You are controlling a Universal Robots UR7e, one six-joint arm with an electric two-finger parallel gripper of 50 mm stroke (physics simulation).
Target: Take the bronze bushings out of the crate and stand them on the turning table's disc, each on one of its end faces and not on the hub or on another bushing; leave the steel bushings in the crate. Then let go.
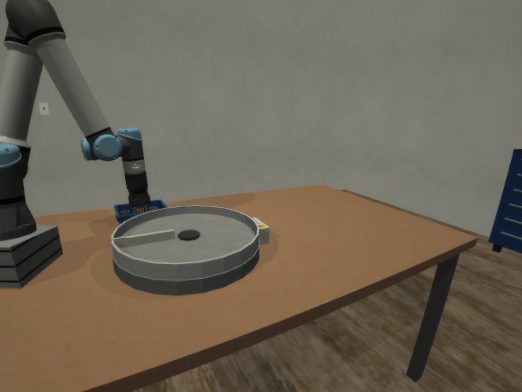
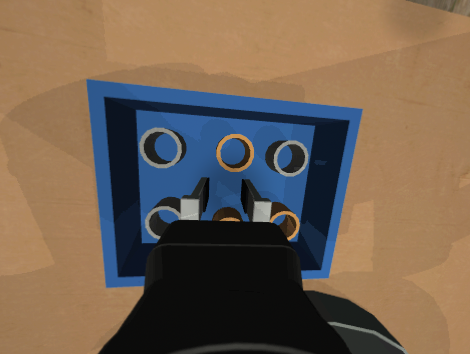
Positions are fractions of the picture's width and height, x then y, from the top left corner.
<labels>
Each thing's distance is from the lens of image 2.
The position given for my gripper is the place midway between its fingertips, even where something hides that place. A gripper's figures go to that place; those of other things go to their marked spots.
my gripper (image 2: 0.48,0.53): 0.17 m
blue crate (image 2: 0.27,0.53): 0.17 m
</labels>
